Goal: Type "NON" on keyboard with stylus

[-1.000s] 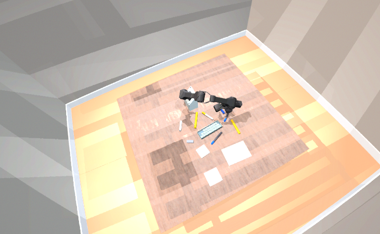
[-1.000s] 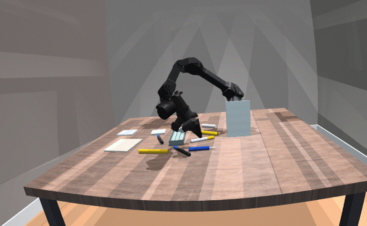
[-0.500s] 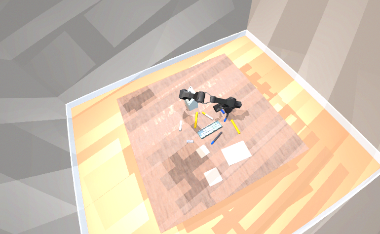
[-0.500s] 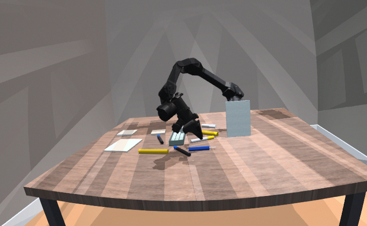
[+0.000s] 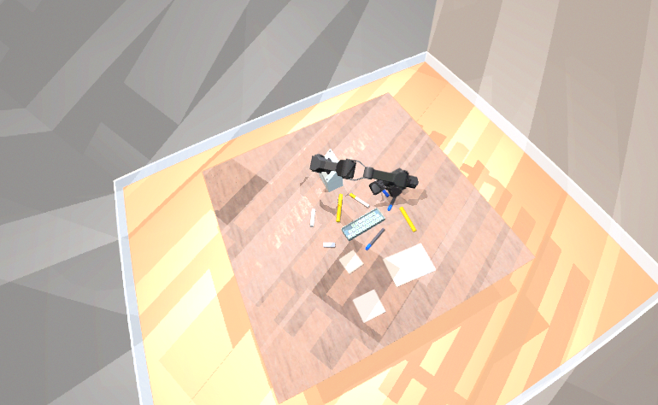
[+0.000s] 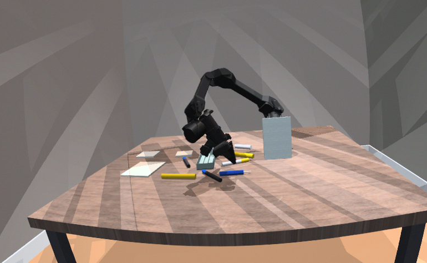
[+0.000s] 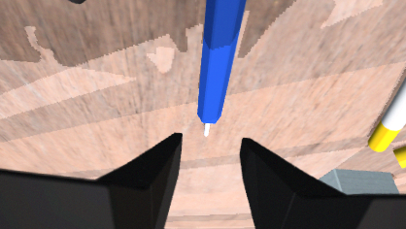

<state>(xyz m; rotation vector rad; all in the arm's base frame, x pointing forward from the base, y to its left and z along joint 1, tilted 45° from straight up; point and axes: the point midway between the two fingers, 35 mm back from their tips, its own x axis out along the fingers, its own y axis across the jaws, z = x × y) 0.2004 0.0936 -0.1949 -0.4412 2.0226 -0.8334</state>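
My gripper tip is 40 mm above the blue stylus and 20 mm past it. Round my gripper tip: white stick: 400 mm to the right, 40 mm below, 40 mm behind.
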